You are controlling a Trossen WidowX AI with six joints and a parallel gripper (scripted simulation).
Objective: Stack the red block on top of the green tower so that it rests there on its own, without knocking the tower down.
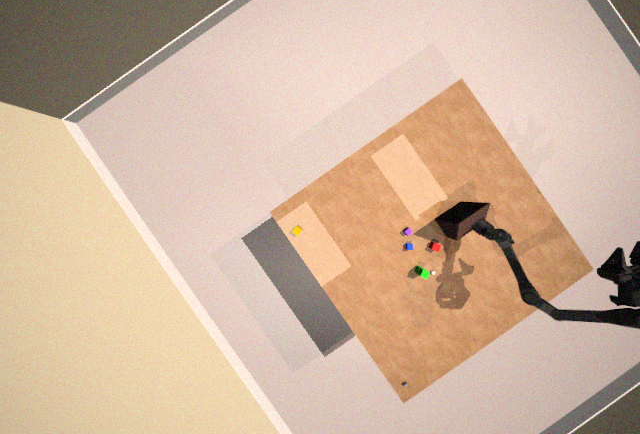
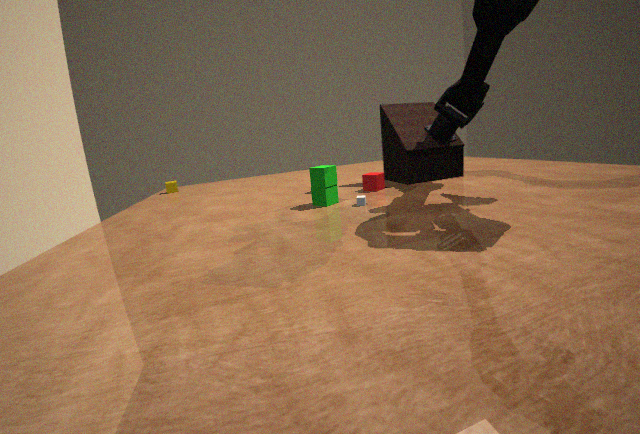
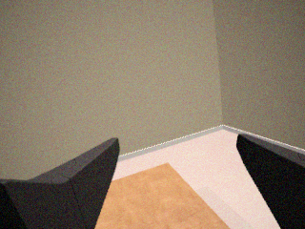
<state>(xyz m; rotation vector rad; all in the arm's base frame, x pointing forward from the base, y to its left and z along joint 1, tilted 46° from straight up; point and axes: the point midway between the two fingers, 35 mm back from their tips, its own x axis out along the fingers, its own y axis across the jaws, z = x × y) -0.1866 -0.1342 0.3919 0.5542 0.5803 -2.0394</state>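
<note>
My gripper tip is 38 cm short of the red block, 16 cm to the left of it and 49 cm above it. Also, from my gripper tip: small white cube 47 cm ahead, 5 cm to the right, 50 cm below; then purple cube 44 cm ahead, 31 cm to the right, 49 cm below; then blue cube 48 cm ahead, 25 cm to the right, 49 cm below.
</note>
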